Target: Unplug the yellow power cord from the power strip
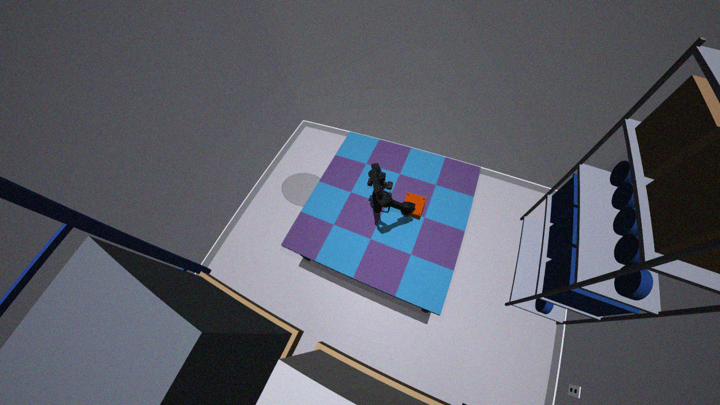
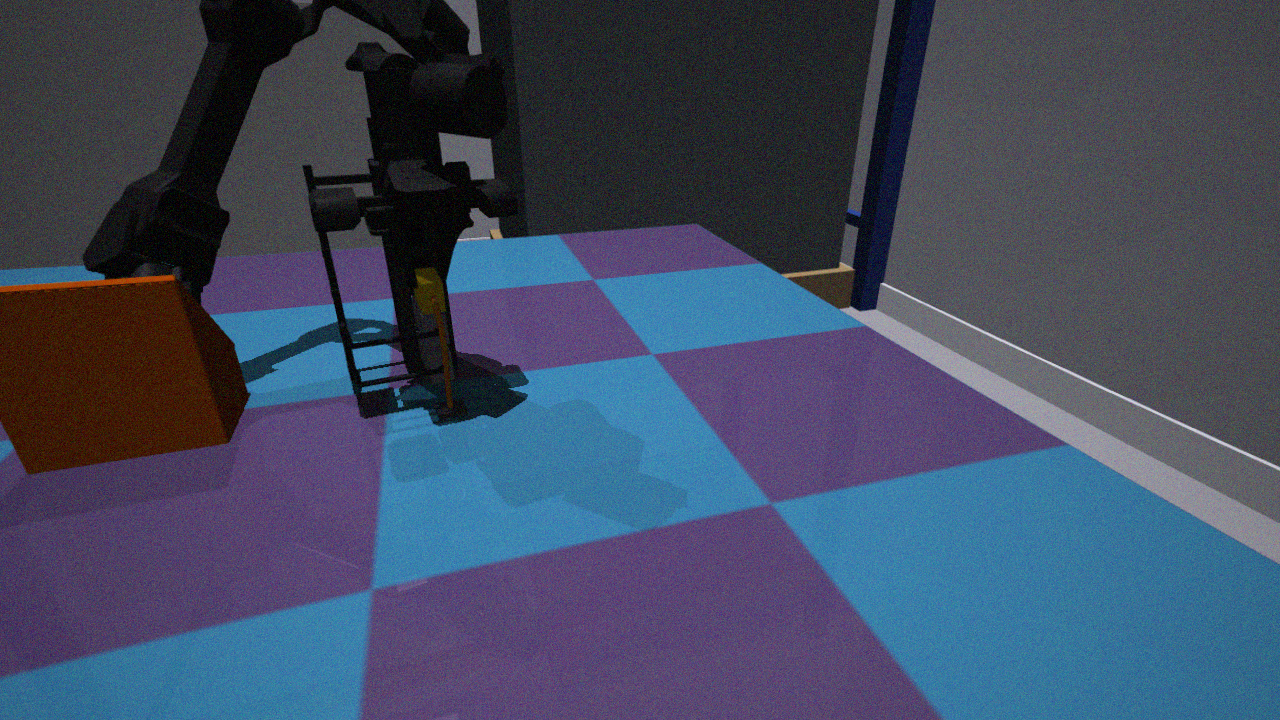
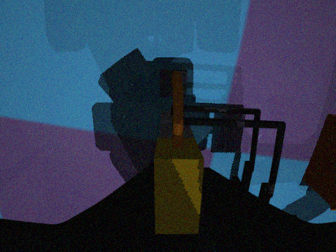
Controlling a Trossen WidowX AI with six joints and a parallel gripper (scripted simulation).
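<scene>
Right now my gripper tip is 30 mm to the right of the yellow plug and 10 mm past it.
</scene>
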